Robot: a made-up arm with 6 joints.
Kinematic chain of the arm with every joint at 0, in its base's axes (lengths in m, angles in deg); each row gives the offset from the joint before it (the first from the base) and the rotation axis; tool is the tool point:
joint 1: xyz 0 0 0.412 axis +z
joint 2: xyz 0 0 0 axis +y
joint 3: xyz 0 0 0.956 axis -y
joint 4: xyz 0 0 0 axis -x
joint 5: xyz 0.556 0 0 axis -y
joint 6: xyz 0 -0.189 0 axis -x
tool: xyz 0 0 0
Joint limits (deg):
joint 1: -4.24..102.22
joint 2: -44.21..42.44
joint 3: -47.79..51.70
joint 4: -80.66..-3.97
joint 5: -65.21..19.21
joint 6: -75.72..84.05
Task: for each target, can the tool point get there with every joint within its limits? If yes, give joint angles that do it. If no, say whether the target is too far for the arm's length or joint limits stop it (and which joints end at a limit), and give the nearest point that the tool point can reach.
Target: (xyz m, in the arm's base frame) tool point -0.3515 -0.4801 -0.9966
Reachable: no: joint limits stop it (at a limit: joint 1, joint 2, joint 3) | nearest point 0.4681 -0.1235 0.5622 | short by 1.797 m
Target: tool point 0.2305 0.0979 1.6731
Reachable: yes | joints 70.77 -16.40 25.50 -11.18 7.79 27.28
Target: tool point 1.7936 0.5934 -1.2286
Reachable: no: too far | nearest point 0.8736 0.2890 0.5993 | short by 2.069 m
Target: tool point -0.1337 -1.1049 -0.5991
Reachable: no: joint limits stop it (at a limit: joint 1, joint 2, joint 3) | nearest point 0.5299 -0.2003 0.5619 | short by 1.614 m
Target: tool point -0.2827 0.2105 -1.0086
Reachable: no: joint limits stop it (at a limit: joint 1, joint 2, joint 4) | nearest point -0.0848 0.5363 0.5402 | short by 1.595 m
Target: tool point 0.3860 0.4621 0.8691
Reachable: yes | joints 64.25 15.50 -27.15 -38.98 -18.41 -28.93
